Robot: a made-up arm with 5 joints.
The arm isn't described. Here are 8 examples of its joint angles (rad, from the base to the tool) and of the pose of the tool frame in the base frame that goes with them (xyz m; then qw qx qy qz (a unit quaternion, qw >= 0)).
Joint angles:
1: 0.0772 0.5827 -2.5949 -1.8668 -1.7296
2: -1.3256 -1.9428 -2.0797 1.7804 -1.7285
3: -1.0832 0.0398 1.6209 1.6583 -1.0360
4: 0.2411 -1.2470 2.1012 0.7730 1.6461
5: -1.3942 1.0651 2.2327 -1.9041 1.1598
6: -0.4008 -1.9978 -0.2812 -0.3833 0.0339
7: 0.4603 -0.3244 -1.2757 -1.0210 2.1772
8: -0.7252 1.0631 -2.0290 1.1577 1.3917
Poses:
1: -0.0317 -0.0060 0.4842 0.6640 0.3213 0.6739 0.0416
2: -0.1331 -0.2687 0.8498 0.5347 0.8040 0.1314 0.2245
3: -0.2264 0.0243 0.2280 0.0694 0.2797 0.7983 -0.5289
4: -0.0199 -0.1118 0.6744 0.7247 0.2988 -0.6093 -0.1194
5: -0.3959 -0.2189 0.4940 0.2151 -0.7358 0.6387 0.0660
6: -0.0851 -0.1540 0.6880 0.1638 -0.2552 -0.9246 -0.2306
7: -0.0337 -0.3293 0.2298 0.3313 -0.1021 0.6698 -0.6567
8: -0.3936 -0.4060 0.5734 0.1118 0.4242 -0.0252 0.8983
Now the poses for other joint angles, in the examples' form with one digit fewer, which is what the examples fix.
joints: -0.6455 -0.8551 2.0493 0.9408 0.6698
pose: 0.027 -0.392 0.536 0.620 0.255 -0.210 -0.712
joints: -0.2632 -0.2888 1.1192 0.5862 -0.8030
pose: -0.143 -0.453 0.249 0.472 -0.170 0.343 -0.794
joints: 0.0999 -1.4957 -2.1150 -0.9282 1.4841
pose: 0.095 -0.378 0.354 0.455 0.166 0.424 -0.765
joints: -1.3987 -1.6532 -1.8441 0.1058 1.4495
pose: -0.407 -0.370 0.423 0.372 -0.575 0.254 0.683
